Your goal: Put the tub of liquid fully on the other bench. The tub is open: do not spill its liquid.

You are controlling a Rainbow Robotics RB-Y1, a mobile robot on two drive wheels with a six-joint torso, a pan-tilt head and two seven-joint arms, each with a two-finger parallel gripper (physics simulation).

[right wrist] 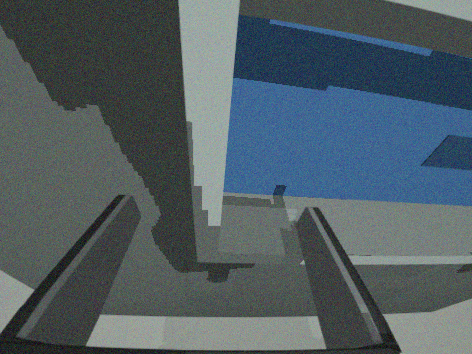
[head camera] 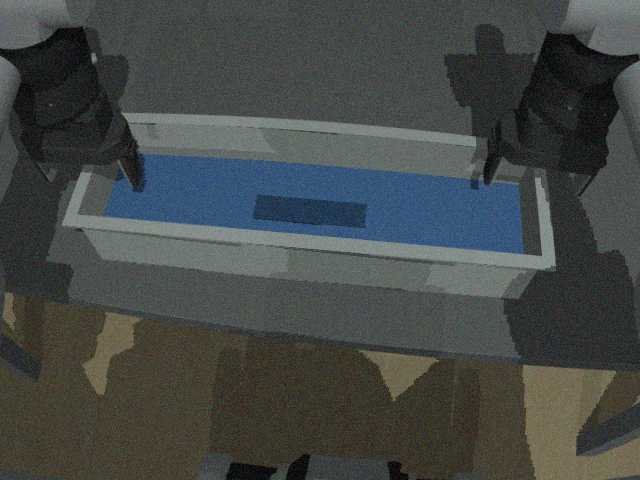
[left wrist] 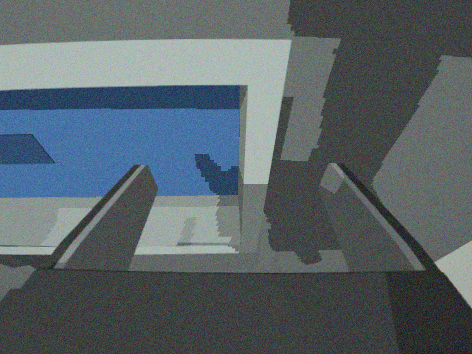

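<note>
The open pale grey tub [head camera: 310, 240] [left wrist: 150, 62] [right wrist: 207, 100] is long and stands on a grey bench [head camera: 310, 67]. Blue liquid [head camera: 413, 206] [left wrist: 125, 135] [right wrist: 325, 135] lies in it, with a darker rectangle near the middle. My left gripper [head camera: 94, 183] [left wrist: 237, 176] is open at the tub's left end in the head view, one finger over the inside, the other outside the end wall. My right gripper [head camera: 534, 188] [right wrist: 221, 211] is open at the right end in the same way. Neither holds the rim. Fingertip height against the rim is hard to tell.
The bench's near edge [head camera: 310, 341] runs a little in front of the tub. Beyond it lies brown floor [head camera: 336, 403]. Dark grey bars [head camera: 20, 356] [head camera: 610, 431] show at the lower left and lower right. I cannot identify the other bench.
</note>
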